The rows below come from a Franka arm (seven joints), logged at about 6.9 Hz.
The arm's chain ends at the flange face. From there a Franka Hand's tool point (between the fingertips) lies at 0.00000 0.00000 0.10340 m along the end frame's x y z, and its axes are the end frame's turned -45 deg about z.
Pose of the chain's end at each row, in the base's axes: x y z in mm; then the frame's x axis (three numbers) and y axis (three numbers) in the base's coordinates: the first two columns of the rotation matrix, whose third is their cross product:
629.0, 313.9, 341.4, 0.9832, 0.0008, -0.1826, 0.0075, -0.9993, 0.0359
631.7, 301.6, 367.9, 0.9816, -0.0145, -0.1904, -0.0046, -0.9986, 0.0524
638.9, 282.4, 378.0, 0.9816, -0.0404, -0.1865, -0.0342, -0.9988, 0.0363
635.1, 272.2, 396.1, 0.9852, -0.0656, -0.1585, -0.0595, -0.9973, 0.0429
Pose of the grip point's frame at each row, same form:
610.1, 310.1, 239.8, 0.6899, 0.7072, -0.1545, 0.7005, -0.7060, -0.1037
612.0, 296.4, 266.5, 0.6973, 0.6959, -0.1717, 0.6908, -0.7164, -0.0976
619.5, 279.4, 276.5, 0.7183, 0.6777, -0.1575, 0.6699, -0.7348, -0.1062
618.5, 268.8, 294.1, 0.7387, 0.6588, -0.1424, 0.6546, -0.7516, -0.0817

